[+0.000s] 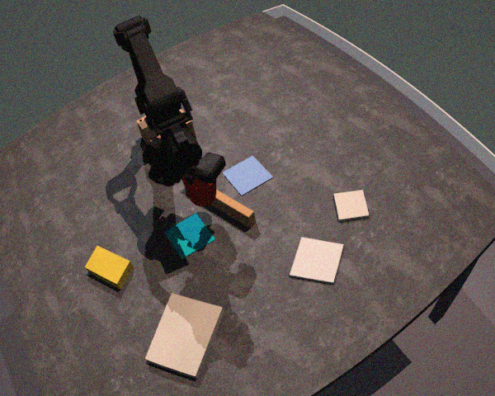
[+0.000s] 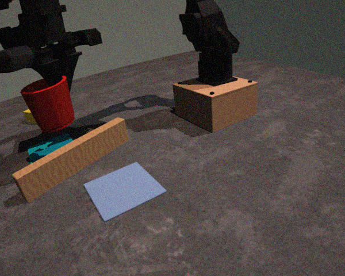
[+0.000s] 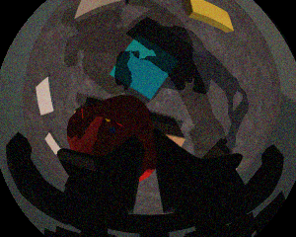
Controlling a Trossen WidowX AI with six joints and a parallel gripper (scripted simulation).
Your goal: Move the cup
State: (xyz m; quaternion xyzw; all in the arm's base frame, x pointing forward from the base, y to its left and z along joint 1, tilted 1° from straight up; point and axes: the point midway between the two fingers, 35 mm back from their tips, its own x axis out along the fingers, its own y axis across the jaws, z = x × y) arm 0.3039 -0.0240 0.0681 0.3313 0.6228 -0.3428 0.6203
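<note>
Right now the cyan pad is 5 cm ahead of my gripper tip, 5 cm to the right of it and 12 cm below it. The rest, counted from my gripper tip: yellow block 3 cm ahead, 27 cm to the right, 9 cm below; then wooden bar 1 cm ahead, 5 cm to the left, 9 cm below; then red cup 3 cm ahead, 2 cm to the left.
</note>
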